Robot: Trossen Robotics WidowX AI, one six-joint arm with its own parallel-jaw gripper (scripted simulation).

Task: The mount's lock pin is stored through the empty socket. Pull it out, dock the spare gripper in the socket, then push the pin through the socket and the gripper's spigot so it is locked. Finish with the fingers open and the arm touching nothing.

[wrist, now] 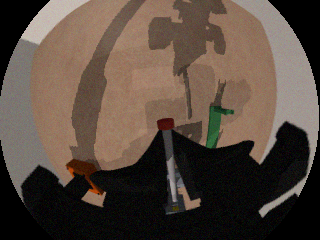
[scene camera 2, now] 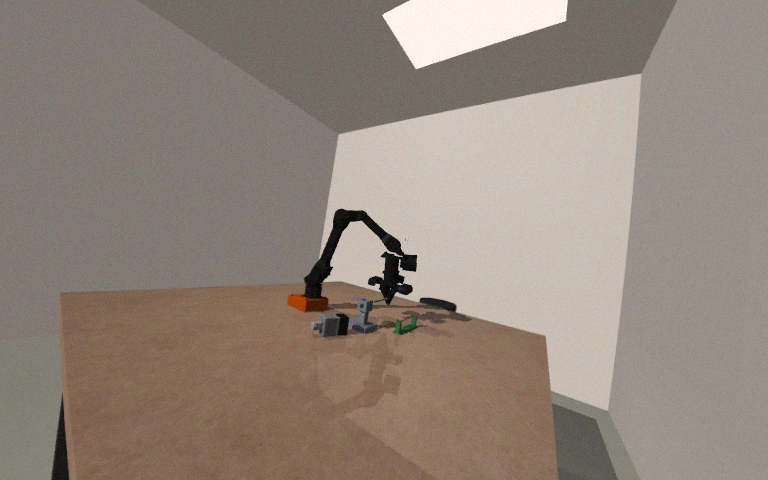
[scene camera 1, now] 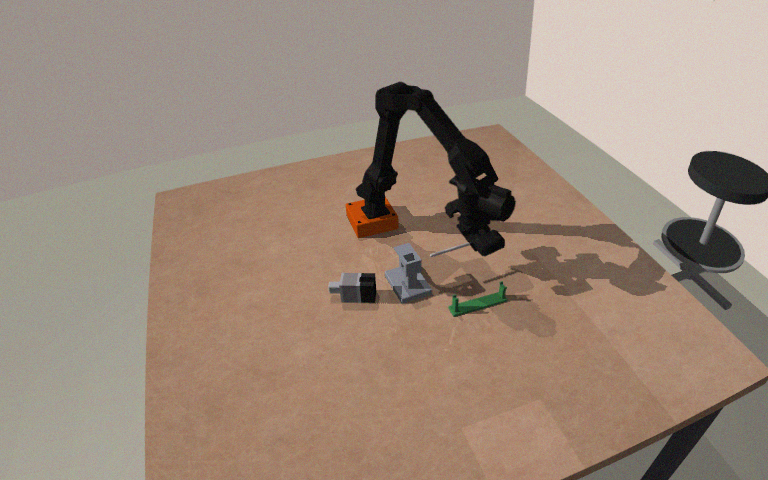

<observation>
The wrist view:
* gripper: 164,131
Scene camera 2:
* gripper: 388,304
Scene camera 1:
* gripper: 476,249
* spare gripper: 353,287
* grey mount: 408,283
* green cradle: 456,308
</observation>
